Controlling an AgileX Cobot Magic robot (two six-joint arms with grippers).
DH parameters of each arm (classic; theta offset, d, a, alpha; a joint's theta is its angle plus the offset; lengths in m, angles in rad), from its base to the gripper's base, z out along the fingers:
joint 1: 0 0.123 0 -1.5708
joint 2: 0.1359 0 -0.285 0
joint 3: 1.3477 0 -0.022 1.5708
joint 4: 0 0.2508 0 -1.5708
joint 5: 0 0 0.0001 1.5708
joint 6: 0 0.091 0 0
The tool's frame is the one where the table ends.
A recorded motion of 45 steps. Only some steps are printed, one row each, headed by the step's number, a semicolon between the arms.
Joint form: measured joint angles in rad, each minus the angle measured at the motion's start. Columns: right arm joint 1, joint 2, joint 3, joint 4, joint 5, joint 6; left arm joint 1, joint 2, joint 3, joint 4, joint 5, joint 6.
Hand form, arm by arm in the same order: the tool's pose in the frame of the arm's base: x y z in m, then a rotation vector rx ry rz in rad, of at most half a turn. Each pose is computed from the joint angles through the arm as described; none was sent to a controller.
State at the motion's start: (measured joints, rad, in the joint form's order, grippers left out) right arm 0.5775 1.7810 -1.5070 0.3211 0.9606 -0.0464; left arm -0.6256 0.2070 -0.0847 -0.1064 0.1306 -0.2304
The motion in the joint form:
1: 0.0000 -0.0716 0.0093 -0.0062 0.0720 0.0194; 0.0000 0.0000 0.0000 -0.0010 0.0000 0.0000
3: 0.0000 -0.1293 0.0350 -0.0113 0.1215 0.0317; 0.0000 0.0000 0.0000 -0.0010 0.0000 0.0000
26: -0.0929 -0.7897 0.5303 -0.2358 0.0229 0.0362; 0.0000 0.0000 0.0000 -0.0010 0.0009 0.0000
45: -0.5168 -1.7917 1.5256 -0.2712 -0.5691 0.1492; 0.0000 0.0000 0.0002 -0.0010 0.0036 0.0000
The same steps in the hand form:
1: 0.2933 0.2200 0.3085 -0.6848 2.6873 0.5668; 0.0582 -0.0436 0.2170 0.2680 1.7702 -0.7133
3: 0.2786 0.2108 0.3199 -0.6922 2.7054 0.5644; 0.0582 -0.0436 0.2170 0.2680 1.7702 -0.7133
26: 0.1580 0.0905 0.3489 -0.5850 2.4337 0.3075; 0.0582 -0.0436 0.2169 0.2682 1.7711 -0.7131
45: 0.0519 0.0049 0.1724 0.0701 1.8844 0.1615; 0.0582 -0.0436 0.2166 0.2689 1.7740 -0.7124

